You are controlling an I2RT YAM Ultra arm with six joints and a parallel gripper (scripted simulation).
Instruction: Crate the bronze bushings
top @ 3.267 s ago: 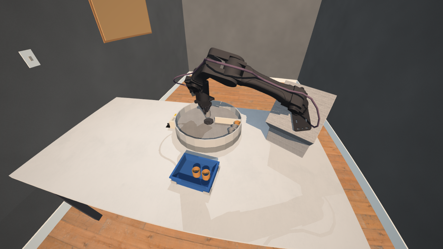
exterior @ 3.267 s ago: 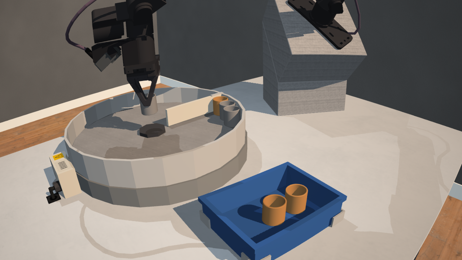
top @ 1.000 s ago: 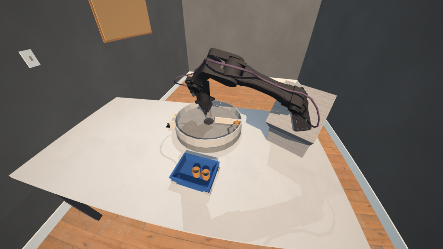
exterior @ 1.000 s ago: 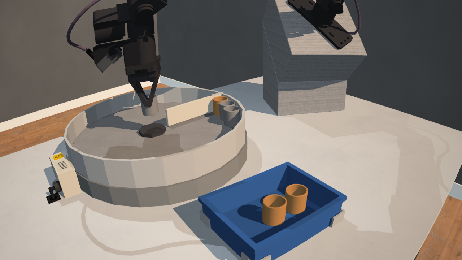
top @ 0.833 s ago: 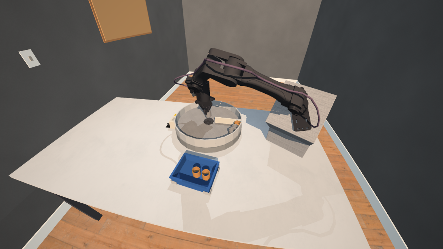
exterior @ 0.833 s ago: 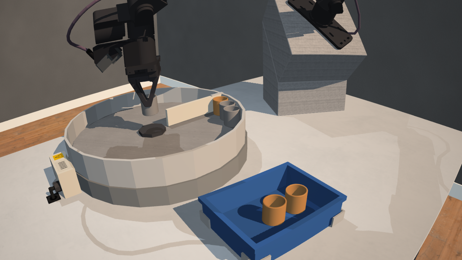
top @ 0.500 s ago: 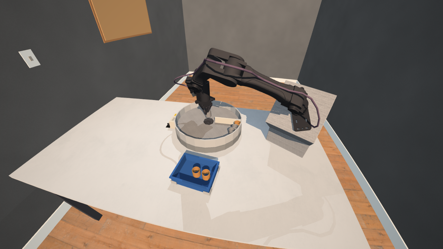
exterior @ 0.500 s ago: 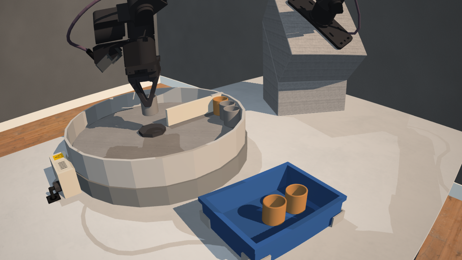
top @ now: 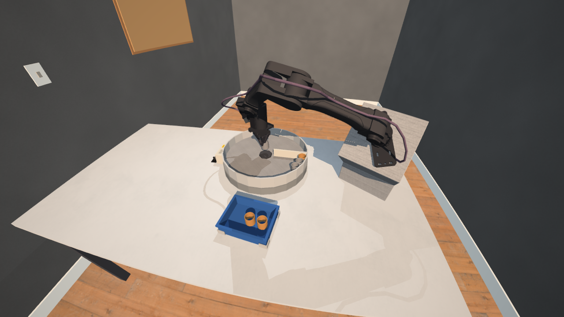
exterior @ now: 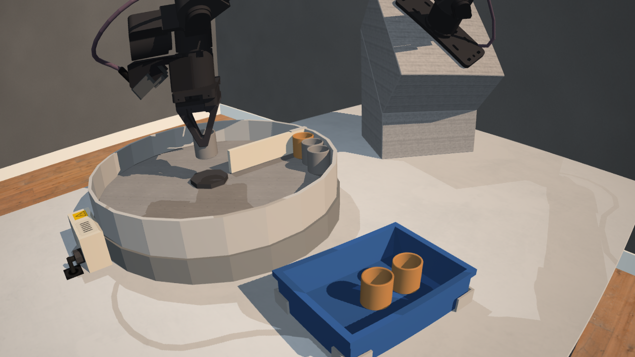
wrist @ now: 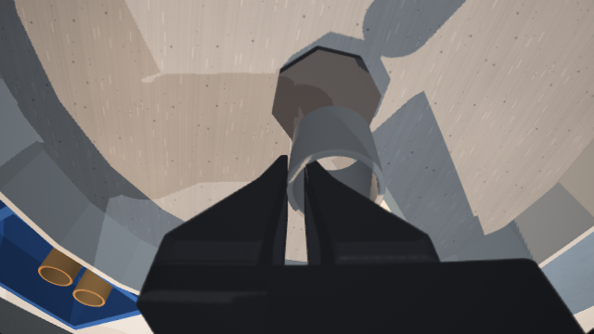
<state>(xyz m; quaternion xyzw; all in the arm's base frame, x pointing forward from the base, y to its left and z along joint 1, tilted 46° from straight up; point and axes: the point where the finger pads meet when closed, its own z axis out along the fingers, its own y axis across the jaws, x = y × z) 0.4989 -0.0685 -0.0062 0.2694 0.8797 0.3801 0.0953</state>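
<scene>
The round turntable is 1 cm behind my hand, 2 cm to the right of it and 8 cm below it. The rest, counted from my hand: blue crate: 7 cm behind, 33 cm to the left, 11 cm below.
</scene>
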